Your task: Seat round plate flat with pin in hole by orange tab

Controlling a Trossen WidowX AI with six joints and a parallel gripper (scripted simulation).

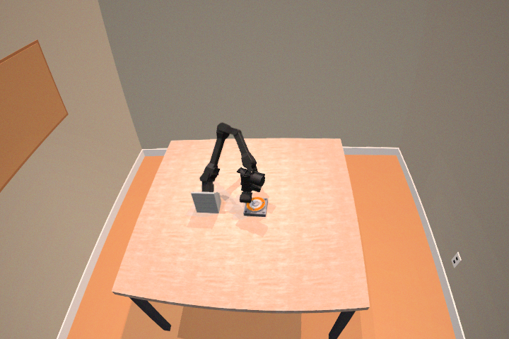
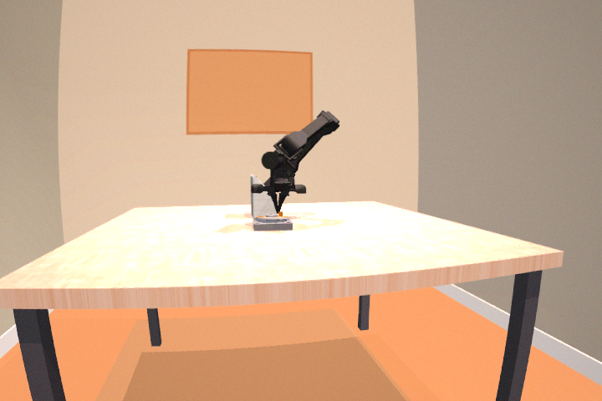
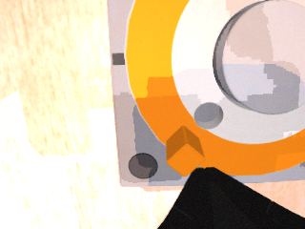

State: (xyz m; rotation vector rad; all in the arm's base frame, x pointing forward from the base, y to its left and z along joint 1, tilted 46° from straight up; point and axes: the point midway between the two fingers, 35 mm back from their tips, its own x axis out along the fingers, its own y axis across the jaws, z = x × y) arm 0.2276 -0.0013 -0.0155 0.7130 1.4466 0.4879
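Right now my gripper tip is 40 mm short of the grey square base, 30 mm to the left of it and 20 mm above it. Also, from my gripper tip: round orange plate 30 mm ahead, 10 mm to the right.
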